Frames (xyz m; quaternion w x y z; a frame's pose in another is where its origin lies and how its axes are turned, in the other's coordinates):
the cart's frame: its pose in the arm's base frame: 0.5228 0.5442 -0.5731 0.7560 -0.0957 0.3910 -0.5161
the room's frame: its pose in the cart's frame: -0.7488 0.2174 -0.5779 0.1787 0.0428 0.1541 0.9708
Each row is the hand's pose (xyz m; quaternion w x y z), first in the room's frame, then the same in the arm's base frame.
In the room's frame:
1: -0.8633 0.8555 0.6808 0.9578 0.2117 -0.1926 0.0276
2: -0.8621 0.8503 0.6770 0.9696 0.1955 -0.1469 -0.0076
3: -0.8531 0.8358 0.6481 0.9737 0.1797 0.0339 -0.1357
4: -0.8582 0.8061 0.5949 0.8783 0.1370 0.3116 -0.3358
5: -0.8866 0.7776 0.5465 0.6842 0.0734 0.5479 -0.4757
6: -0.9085 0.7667 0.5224 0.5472 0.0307 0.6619 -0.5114
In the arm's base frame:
1: 0.2509 0.2824 0.0672 0.4878 0.7018 0.2507 0.4547
2: 0.2501 0.2854 0.0614 0.5120 0.6611 0.2871 0.4673
3: 0.2326 0.3036 0.0394 0.5536 0.5106 0.4441 0.4854
4: 0.1991 0.3172 -0.0099 0.5692 0.2196 0.6495 0.4538
5: 0.1663 0.3071 -0.0628 0.5114 -0.0896 0.7642 0.3827
6: 0.1476 0.2941 -0.0884 0.4446 -0.2581 0.7860 0.3434

